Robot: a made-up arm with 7 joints. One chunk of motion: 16 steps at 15 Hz.
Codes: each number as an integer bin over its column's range. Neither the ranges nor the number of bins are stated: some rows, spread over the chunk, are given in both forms.
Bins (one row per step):
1: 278 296 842 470 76 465 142
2: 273 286 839 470 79 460 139
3: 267 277 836 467 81 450 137
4: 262 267 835 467 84 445 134
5: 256 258 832 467 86 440 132
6: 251 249 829 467 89 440 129
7: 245 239 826 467 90 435 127
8: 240 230 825 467 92 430 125
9: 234 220 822 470 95 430 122
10: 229 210 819 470 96 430 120
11: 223 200 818 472 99 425 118
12: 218 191 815 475 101 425 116
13: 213 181 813 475 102 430 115
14: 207 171 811 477 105 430 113
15: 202 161 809 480 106 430 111
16: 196 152 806 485 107 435 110
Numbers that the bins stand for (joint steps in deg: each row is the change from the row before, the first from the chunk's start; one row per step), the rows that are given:
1: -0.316 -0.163 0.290 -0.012 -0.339 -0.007 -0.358
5: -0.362 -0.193 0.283 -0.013 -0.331 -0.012 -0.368
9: -0.408 -0.224 0.276 -0.012 -0.324 -0.014 -0.378
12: -0.442 -0.247 0.271 -0.010 -0.319 -0.015 -0.384
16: -0.488 -0.278 0.265 -0.006 -0.314 -0.013 -0.390
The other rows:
2: -0.326 -0.171 0.288 -0.012 -0.337 -0.008 -0.361
3: -0.339 -0.178 0.286 -0.013 -0.335 -0.010 -0.363
4: -0.349 -0.186 0.285 -0.013 -0.333 -0.011 -0.366
6: -0.372 -0.201 0.281 -0.013 -0.329 -0.012 -0.371
7: -0.385 -0.209 0.279 -0.013 -0.328 -0.013 -0.373
8: -0.395 -0.216 0.278 -0.013 -0.326 -0.014 -0.375
10: -0.419 -0.232 0.274 -0.012 -0.323 -0.014 -0.380
11: -0.431 -0.240 0.273 -0.011 -0.321 -0.015 -0.382
13: -0.452 -0.255 0.270 -0.010 -0.318 -0.014 -0.385
14: -0.465 -0.263 0.268 -0.009 -0.316 -0.014 -0.387
15: -0.475 -0.271 0.267 -0.008 -0.315 -0.014 -0.389

